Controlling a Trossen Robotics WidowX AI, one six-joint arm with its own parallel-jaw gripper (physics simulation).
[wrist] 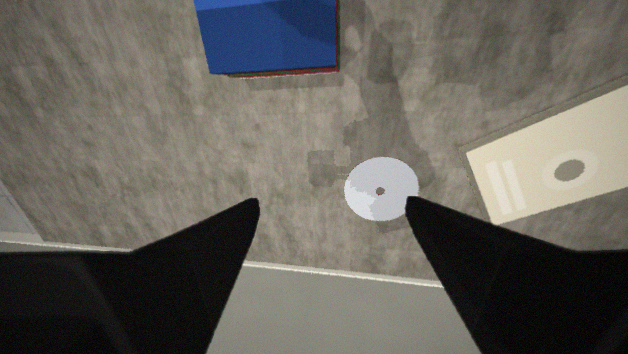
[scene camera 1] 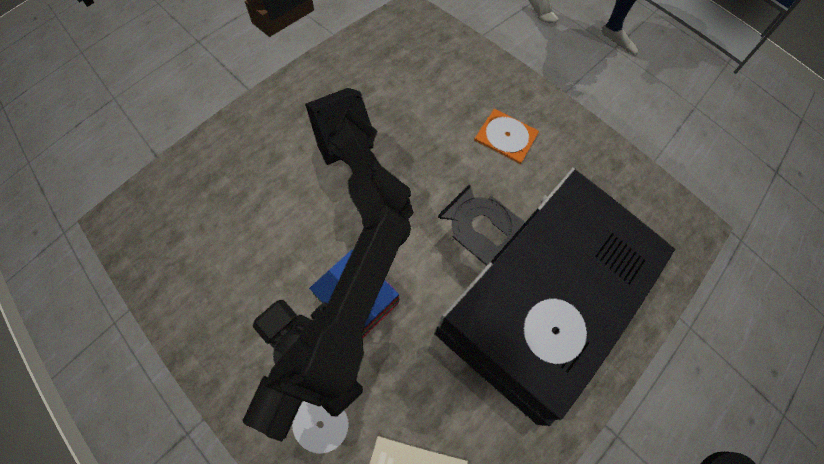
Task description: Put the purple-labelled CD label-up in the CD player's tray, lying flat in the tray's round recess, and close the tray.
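Pixels of known places: gripper, between the fingertips: [wrist: 331, 204]; arm's base, origin of its link: [scene camera 1: 344, 123].
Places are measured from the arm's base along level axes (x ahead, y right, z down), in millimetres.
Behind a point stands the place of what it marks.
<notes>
The black CD player [scene camera 1: 536, 247] @(x 456, y -139, z 13 mm) stands at the right in the scene view. Its dark grey tray [scene camera 1: 468, 230] @(x 333, y -79, z 73 mm) is out, with no disc on it. A pale disc [scene camera 1: 320, 429] @(x 466, y 409, z 204 mm) [wrist: 365, 175] @(x 428, y 380, z 204 mm) lies on the table near the front edge, partly under the arm in the scene view. Another pale disc [scene camera 1: 553, 311] @(x 568, y -77, z 11 mm) lies on top of the player, and a third [scene camera 1: 507, 123] @(x 122, y -428, z 193 mm) lies on an orange case [scene camera 1: 524, 154] @(x 225, y -396, z 195 mm). No purple label shows on any of them. My gripper [wrist: 331, 204] @(x 379, y 316, z -15 mm) is open and empty, above the table; the disc appears near its right fingertip in the wrist view. Its fingers are not clear in the scene view.
A blue case or book [scene camera 1: 383, 292] @(x 322, y 134, z 122 mm) [wrist: 270, 42] @(x 293, y 220, z 122 mm) on a small stack lies under the arm. A cream flat box [scene camera 1: 415, 452] @(x 620, y 276, z 181 mm) [wrist: 530, 155] @(x 623, y 310, z 181 mm) lies at the front edge, right of the near disc. The player's raised body borders the tray on the right.
</notes>
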